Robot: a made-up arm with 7 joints. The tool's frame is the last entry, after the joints. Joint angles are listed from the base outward.
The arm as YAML. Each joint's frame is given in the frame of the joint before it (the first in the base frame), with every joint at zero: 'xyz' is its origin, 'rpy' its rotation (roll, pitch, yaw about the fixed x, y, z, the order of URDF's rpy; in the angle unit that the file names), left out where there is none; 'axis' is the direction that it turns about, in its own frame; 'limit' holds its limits. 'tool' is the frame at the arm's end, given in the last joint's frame.
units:
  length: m
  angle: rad
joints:
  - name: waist
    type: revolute
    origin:
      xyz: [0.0, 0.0, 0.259]
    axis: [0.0, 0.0, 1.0]
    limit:
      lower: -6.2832
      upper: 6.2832
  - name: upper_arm
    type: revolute
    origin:
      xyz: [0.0, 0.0, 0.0]
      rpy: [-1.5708, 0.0, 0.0]
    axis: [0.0, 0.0, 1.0]
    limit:
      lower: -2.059
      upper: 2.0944
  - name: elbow
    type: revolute
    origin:
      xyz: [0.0, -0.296, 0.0]
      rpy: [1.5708, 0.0, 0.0]
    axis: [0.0, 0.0, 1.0]
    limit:
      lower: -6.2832
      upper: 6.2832
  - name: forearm
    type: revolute
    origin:
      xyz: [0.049, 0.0, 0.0]
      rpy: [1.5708, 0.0, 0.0]
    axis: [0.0, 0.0, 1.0]
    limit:
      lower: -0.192
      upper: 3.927
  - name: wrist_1
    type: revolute
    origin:
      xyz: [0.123, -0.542, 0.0]
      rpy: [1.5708, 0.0, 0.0]
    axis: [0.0, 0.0, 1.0]
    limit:
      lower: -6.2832
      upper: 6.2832
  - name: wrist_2
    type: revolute
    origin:
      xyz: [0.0, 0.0, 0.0]
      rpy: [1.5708, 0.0, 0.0]
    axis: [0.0, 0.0, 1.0]
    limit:
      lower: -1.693
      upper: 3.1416
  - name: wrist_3
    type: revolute
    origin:
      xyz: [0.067, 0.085, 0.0]
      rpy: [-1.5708, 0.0, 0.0]
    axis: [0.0, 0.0, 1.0]
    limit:
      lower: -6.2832
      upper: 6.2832
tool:
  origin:
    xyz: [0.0, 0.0, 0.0]
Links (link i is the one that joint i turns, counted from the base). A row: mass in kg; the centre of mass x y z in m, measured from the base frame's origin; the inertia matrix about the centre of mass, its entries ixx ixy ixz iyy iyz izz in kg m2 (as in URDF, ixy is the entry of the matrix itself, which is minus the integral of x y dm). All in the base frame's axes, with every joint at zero. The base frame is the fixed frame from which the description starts. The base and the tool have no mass.
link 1: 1.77; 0.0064 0.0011 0.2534; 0.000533 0 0 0.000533 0 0.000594
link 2: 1.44; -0.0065 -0.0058 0.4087; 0.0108 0 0 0.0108 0 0.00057
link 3: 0.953; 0.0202 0.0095 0.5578; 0.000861 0 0 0.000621 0 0.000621
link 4: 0.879; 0.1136 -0.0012 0.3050; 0.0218 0 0.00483 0.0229 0 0.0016
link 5: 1.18; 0.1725 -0.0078 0.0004; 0.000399 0 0 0.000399 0 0.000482
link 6: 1.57; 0.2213 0.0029 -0.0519; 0.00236 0 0.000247 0.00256 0 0.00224
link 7: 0.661; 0.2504 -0.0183 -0.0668; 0.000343 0 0 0.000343 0 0.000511
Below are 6 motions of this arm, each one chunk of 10 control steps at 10 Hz.
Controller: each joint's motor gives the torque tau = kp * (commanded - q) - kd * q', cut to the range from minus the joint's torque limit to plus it. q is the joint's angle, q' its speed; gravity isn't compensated. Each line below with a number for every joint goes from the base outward.
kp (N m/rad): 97 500 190 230 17 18 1.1
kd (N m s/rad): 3.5 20 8.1 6.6 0.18 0.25 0.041
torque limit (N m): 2.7 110 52 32 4.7 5.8 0.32
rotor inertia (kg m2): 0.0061 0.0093 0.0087 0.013 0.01 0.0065 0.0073
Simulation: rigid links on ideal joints. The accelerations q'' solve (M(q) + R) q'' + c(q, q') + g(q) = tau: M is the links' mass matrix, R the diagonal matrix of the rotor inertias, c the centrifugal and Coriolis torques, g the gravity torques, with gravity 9.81 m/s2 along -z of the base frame. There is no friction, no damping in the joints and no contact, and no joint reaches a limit. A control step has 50 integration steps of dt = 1/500 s. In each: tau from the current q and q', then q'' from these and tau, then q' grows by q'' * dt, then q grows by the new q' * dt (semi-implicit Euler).
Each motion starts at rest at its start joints. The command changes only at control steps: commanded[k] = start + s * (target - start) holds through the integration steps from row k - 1 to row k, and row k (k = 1, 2, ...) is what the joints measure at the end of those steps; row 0 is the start. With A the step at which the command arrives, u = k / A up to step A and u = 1 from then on. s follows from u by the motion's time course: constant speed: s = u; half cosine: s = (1 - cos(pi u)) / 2; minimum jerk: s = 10 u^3 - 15 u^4 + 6 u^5; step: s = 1 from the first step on.
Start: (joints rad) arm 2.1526 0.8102 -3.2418 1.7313 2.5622 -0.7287 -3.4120
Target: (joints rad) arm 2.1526 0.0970 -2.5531 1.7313 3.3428 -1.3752 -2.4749
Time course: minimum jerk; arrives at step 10
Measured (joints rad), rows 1 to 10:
1: 2.1475 0.8164 -3.2455 1.7014 2.6033 -0.8724 -3.3875
2: 2.1408 0.7801 -3.2332 1.6948 2.6135 -0.8602 -3.2704
3: 2.1270 0.7051 -3.1700 1.7001 2.6916 -0.9146 -3.1277
4: 2.1158 0.5911 -3.0479 1.6929 2.8537 -1.0085 -2.9852
5: 2.1454 0.4383 -2.9044 1.6637 3.0192 -1.0502 -2.8534
6: 2.1613 0.2806 -2.7591 1.6165 3.1889 -1.1330 -2.7285
7: 2.1757 0.1580 -2.6469 1.5860 3.2739 -1.2082 -2.5748
8: 2.1844 0.0857 -2.5759 1.5990 3.3286 -1.2828 -2.4344
9: 2.1875 0.0656 -2.5424 1.6352 3.3469 -1.3285 -2.3761
10: 2.1837 0.0711 -2.5351 1.6580 3.3453 -1.3535 -2.4018

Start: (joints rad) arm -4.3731 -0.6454 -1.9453 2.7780 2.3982 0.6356 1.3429
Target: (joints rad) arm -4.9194 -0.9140 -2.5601 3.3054 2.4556 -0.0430 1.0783
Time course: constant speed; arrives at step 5
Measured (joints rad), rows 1 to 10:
1: -4.2882 -0.7047 -2.0572 2.8727 2.4187 0.4377 1.3272
2: -4.2494 -0.8064 -2.1854 2.9365 2.4065 0.2085 1.2399
3: -4.2322 -0.8989 -2.3066 3.0054 2.4129 0.0214 1.0622
4: -4.2212 -0.9575 -2.4211 3.1059 2.4284 -0.1050 0.8882
5: -4.2240 -0.9903 -2.5375 3.2343 2.4499 -0.2081 0.8288
6: -4.2908 -0.9682 -2.5508 3.2606 2.4639 -0.1022 0.9039
7: -4.3819 -0.9577 -2.5536 3.2718 2.4579 -0.1305 1.0468
8: -4.5020 -0.9664 -2.5518 3.2590 2.4613 -0.1312 1.0911
9: -4.6353 -0.9818 -2.5492 3.2401 2.4568 -0.1526 1.0141
10: -4.7742 -0.9919 -2.5479 3.2290 2.4579 -0.1591 0.9083

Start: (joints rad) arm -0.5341 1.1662 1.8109 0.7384 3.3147 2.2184 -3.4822
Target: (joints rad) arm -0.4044 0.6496 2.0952 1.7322 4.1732 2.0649 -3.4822
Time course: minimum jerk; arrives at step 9
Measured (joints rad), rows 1 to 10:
1: -0.5272 1.1691 1.7581 0.7228 3.4006 2.1994 -3.4666
2: -0.4963 1.1385 1.6982 0.7561 3.6173 2.1495 -3.3760
3: -0.4495 1.0758 1.7113 0.8833 3.7292 2.1378 -3.2582
4: -0.4135 0.9847 1.7881 1.0904 3.8465 2.0955 -3.2434
5: -0.4187 0.8790 1.8859 1.3128 3.9750 2.0726 -3.3247
6: -0.4544 0.7819 1.9728 1.5123 4.0952 2.0921 -3.4260
7: -0.5070 0.7100 2.0336 1.6467 4.1742 2.0983 -3.4895
8: -0.5567 0.6732 2.0580 1.7007 4.2219 2.1163 -3.4974
9: -0.5797 0.6683 2.0443 1.6959 4.2451 2.1149 -3.4659
10: -0.5730 0.6732 2.0159 1.6780 4.2842 2.1099 -3.4133

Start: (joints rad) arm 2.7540 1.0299 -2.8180 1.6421 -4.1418 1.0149 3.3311
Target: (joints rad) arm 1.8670 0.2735 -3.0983 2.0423 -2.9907 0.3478 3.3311
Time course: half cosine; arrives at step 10
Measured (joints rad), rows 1 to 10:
1: 2.7437 1.0319 -2.8042 1.6336 -4.1210 1.0233 3.2801
2: 2.6905 0.9893 -2.7839 1.6752 -4.0129 1.0075 3.1722
3: 2.6174 0.9127 -2.7986 1.7280 -3.8743 0.9290 3.1161
4: 2.5230 0.8007 -2.8527 1.7772 -3.6901 0.7966 3.1551
5: 2.3454 0.6658 -2.9114 1.8154 -3.5006 0.6511 3.2623
6: 2.1825 0.5181 -2.9626 1.8325 -3.3149 0.4913 3.3665
7: 2.0553 0.3840 -3.0205 1.8483 -3.1566 0.3464 3.4577
8: 1.9351 0.2859 -3.0710 1.8769 -3.0591 0.2621 3.5251
9: 1.8269 0.2345 -3.1037 1.9156 -3.0041 0.2264 3.5342
10: 1.7295 0.2278 -3.1151 1.9489 -2.9969 0.2315 3.4838

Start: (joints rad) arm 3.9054 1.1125 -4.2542 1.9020 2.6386 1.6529 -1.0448
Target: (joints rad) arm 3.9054 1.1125 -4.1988 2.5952 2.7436 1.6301 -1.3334
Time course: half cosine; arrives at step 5
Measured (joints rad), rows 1 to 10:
1: 3.9494 1.1354 -4.2851 1.9512 2.6614 1.6693 -1.0491
2: 4.0943 1.1697 -4.3146 2.1525 2.7971 1.6291 -1.1454
3: 4.2390 1.1926 -4.2976 2.3787 2.8263 1.6643 -1.3706
4: 4.3271 1.1906 -4.2567 2.5557 2.8381 1.6726 -1.5493
5: 4.3262 1.1889 -4.2379 2.6237 2.8389 1.6703 -1.5718
6: 4.2684 1.1890 -4.2353 2.6235 2.8375 1.6656 -1.4930
7: 4.1971 1.1834 -4.2328 2.6200 2.8234 1.6624 -1.4224
8: 4.1156 1.1791 -4.2310 2.6178 2.8198 1.6614 -1.4118
9: 4.0254 1.1800 -4.2314 2.6186 2.8236 1.6606 -1.4431
10: 3.9290 1.1834 -4.2320 2.6245 2.8295 1.6628 -1.4740

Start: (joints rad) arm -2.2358 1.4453 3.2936 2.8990 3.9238 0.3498 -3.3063
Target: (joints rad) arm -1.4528 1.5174 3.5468 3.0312 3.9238 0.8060 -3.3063
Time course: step
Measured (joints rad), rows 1 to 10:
1: -2.2610 1.4854 3.5228 2.9837 3.9427 0.9253 -3.2255
2: -2.2811 1.6084 3.5384 3.1456 3.8843 0.7972 -3.2423
3: -2.3170 1.6393 3.5231 3.3652 3.8717 0.8838 -3.4149
4: -2.3177 1.6364 3.5089 3.5213 3.8881 0.8598 -3.5672
5: -2.2730 1.6337 3.5036 3.5432 3.8749 0.8686 -3.5769
6: -2.1853 1.6357 3.5079 3.4259 3.8828 0.8648 -3.4957
7: -2.0678 1.6349 3.5231 3.1899 3.8795 0.8606 -3.4248
8: -1.9674 1.5588 3.5430 3.0526 3.9324 0.7853 -3.3581
9: -1.8862 1.5190 3.5475 3.0122 3.9249 0.7849 -3.2525
10: -1.8188 1.5456 3.5470 3.0556 3.9203 0.8076 -3.2226

